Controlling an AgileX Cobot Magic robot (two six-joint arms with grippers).
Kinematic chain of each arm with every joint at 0, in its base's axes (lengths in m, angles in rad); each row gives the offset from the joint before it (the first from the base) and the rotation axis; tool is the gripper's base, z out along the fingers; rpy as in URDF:
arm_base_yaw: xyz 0 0 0.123 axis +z
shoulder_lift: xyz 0 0 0 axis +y
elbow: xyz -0.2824 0 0.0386 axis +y
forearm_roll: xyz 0.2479 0 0.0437 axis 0.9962 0 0.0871
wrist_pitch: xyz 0 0 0 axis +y
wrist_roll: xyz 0.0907 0 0.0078 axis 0.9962 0 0.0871
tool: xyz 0 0 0 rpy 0 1.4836 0
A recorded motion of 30 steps. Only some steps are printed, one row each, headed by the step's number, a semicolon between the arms.
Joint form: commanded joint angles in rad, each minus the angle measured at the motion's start. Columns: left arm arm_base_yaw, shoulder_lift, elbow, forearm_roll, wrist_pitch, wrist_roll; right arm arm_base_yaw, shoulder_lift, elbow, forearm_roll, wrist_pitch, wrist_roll.
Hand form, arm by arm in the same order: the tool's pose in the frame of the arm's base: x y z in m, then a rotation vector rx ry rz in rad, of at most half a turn. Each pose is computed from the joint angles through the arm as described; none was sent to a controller.
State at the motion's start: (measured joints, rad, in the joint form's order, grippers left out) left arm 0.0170 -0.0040 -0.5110 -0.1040 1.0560 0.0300; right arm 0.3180 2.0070 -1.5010 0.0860 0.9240 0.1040
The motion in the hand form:
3: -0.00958 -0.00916 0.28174 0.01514 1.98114 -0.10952; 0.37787 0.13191 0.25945 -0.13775 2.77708 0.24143
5: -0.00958 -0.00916 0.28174 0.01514 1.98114 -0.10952; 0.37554 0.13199 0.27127 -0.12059 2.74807 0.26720
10: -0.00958 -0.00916 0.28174 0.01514 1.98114 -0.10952; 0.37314 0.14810 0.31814 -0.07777 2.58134 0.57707
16: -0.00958 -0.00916 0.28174 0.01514 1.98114 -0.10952; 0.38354 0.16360 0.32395 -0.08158 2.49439 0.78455
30: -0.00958 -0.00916 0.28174 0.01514 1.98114 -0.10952; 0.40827 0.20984 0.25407 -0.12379 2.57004 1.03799
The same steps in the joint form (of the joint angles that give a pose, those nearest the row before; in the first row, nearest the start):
3: -0.0010 -0.0240 0.0020 -0.0110 -0.0180 -0.0050; 0.0020 -0.1470 -0.0290 0.0000 0.0210 0.0800
5: -0.0010 -0.0240 0.0020 -0.0110 -0.0180 -0.0050; 0.0020 -0.1700 -0.0380 0.0110 0.0210 0.0880
10: -0.0010 -0.0240 0.0020 -0.0110 -0.0180 -0.0050; 0.0030 -0.2200 -0.1100 0.2410 -0.0310 0.0280
16: -0.0010 -0.0240 0.0020 -0.0110 -0.0180 -0.0050; 0.0030 -0.1820 -0.1530 0.4420 -0.0830 -0.0730
30: -0.0010 -0.0240 0.0020 -0.0110 -0.0180 -0.0050; 0.0510 0.0270 -0.1830 0.7270 -0.1030 -0.2550

